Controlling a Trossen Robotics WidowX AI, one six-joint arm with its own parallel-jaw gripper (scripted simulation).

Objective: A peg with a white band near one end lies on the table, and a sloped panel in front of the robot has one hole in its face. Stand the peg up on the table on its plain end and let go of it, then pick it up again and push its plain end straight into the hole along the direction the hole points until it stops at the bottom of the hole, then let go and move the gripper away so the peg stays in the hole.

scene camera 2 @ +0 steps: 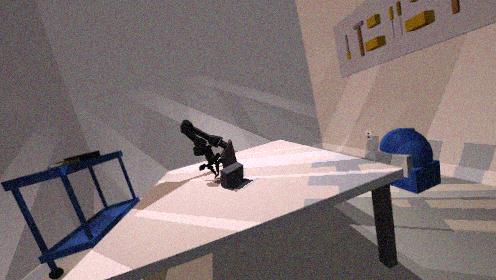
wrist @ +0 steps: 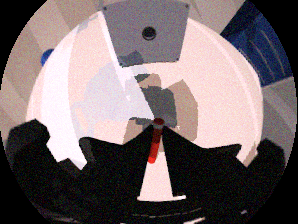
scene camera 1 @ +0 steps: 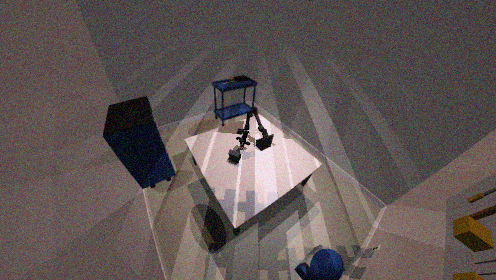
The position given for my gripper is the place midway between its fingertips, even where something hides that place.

My gripper [wrist: 157,128] holds a red peg.
